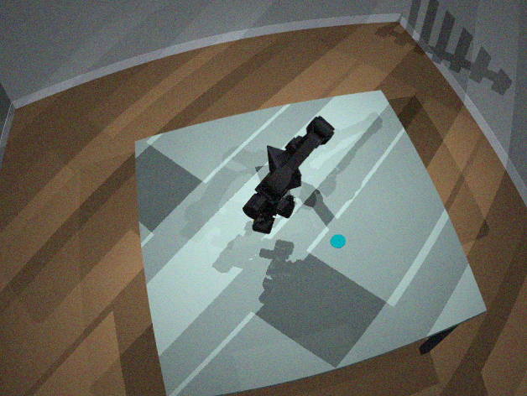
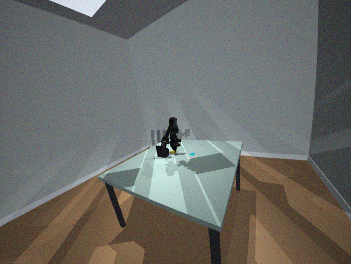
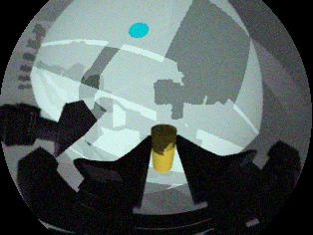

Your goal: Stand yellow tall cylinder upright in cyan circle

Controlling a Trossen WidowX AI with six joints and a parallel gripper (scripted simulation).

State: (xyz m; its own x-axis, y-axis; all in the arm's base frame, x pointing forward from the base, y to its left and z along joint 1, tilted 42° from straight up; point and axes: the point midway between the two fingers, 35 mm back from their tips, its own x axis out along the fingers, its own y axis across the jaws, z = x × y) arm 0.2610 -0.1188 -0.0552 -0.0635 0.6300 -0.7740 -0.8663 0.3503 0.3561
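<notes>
The cyan circle lies 80 mm ahead of my gripper tip, 250 mm to the left of it and 140 mm below it. Round my gripper tip: yellow tall cylinder: 10 mm behind, 20 mm to the right.
</notes>
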